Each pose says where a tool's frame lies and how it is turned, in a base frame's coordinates. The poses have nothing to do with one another.
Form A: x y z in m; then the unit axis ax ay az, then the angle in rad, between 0 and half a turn.
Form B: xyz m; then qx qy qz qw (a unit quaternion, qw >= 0). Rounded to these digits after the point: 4 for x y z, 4 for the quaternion.
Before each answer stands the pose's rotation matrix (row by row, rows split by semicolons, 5 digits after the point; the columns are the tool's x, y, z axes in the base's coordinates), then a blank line. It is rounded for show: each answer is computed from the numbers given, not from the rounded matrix.
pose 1, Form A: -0.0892, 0.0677, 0.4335, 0.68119, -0.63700, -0.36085, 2.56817
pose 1, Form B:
0.01377 -0.60266 -0.79788; -0.99419 -0.09342 0.05340; -0.10672 0.79251 -0.60045

-0.0892, 0.0677, 0.4335, 0.6534, -0.6110, -0.3461, 0.2828
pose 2, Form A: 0.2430, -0.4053, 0.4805, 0.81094, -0.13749, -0.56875, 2.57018
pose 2, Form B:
0.36963 0.10231 -0.92353; -0.51287 -0.80633 -0.29460; -0.77481 0.58254 -0.24558

0.2430, -0.4053, 0.4805, 0.7781, -0.1319, -0.5457, 0.2818
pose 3, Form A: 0.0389, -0.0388, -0.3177, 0.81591, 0.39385, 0.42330, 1.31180
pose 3, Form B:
0.75132 -0.17014 0.63763; 0.64822 0.37150 -0.66468; -0.12379 0.91271 0.38940

0.0389, -0.0388, -0.3177, 0.4976, 0.2402, 0.2582, 0.7925
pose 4, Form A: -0.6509, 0.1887, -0.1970, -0.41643, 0.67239, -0.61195, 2.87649
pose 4, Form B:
-0.62430 -0.38989 0.67694; -0.71056 -0.07665 -0.69945; 0.32459 -0.91767 -0.22919

-0.6509, 0.1887, -0.1970, -0.4128, 0.6665, -0.6066, 0.1322
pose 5, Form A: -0.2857, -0.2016, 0.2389, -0.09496, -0.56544, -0.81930, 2.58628
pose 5, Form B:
-0.83306 0.53126 -0.15419; -0.33262 -0.25833 0.90699; 0.44202 0.80686 0.39191

-0.2857, -0.2016, 0.2389, -0.0913, -0.5438, -0.7879, 0.2741
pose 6, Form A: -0.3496, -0.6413, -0.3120, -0.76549, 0.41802, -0.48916, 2.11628
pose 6, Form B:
0.37117 -0.06784 0.92608; -0.90419 -0.25343 0.34383; 0.21137 -0.96497 -0.15541

-0.3496, -0.6413, -0.3120, -0.6671, 0.3643, -0.4263, 0.4905
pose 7, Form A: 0.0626, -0.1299, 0.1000, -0.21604, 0.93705, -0.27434, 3.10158
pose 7, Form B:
-0.90589 -0.39375 0.15597; -0.41569 0.75623 -0.50529; 0.08101 -0.52258 -0.84873

0.0626, -0.1299, 0.1000, -0.2160, 0.9369, -0.2743, 0.0200
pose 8, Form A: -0.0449, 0.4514, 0.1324, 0.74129, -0.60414, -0.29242, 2.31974
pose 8, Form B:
0.24278 -0.53859 -0.80683; -0.96693 -0.06738 -0.24598; 0.07812 0.83987 -0.53714

-0.0449, 0.4514, 0.1324, 0.6796, -0.5538, -0.2681, 0.3995
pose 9, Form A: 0.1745, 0.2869, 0.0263, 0.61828, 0.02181, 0.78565, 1.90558
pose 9, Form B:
0.17931 -0.72412 0.66596; 0.75995 -0.32793 -0.56119; 0.62476 0.60672 0.49149

0.1745, 0.2869, 0.0263, 0.5039, 0.0178, 0.6403, 0.5794
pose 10, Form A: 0.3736, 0.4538, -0.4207, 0.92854, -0.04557, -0.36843, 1.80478
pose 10, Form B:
0.83023 0.30627 -0.46575; -0.41051 -0.22930 -0.88255; -0.37709 0.92392 -0.06464

0.3736, 0.4538, -0.4207, 0.7287, -0.0358, -0.2891, 0.6197
